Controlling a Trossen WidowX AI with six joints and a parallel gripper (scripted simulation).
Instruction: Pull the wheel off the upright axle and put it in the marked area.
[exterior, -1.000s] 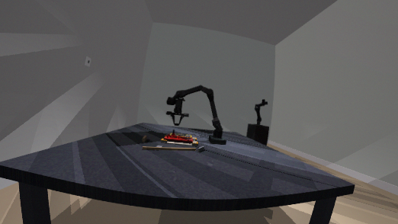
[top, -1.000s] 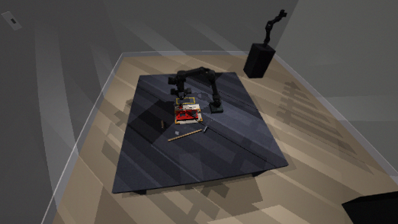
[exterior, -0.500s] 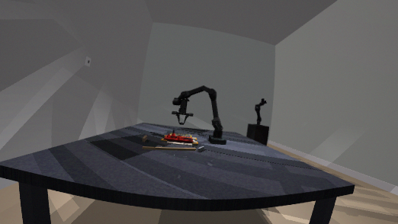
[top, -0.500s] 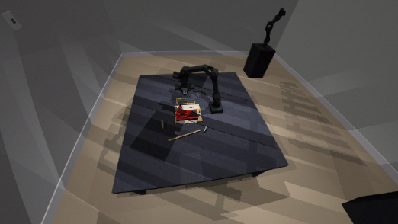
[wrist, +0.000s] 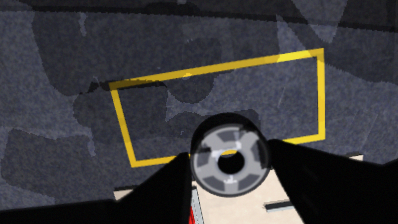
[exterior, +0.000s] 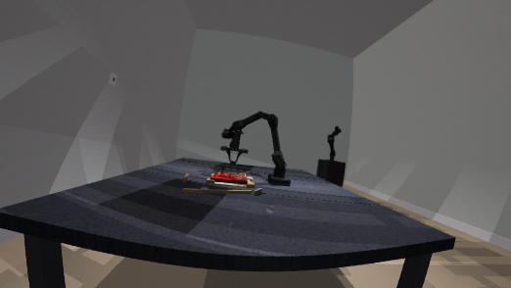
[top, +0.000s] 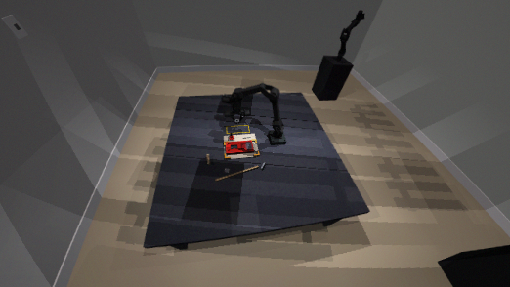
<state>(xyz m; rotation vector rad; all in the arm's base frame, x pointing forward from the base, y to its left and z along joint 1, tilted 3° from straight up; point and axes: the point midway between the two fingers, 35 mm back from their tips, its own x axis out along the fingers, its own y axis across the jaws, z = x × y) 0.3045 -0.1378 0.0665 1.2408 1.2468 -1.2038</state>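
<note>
The wheel lies right at my gripper tip. From my gripper tip the other things lie so: long wooden stick: 30 mm ahead, 410 mm to the left, 80 mm below.
</note>
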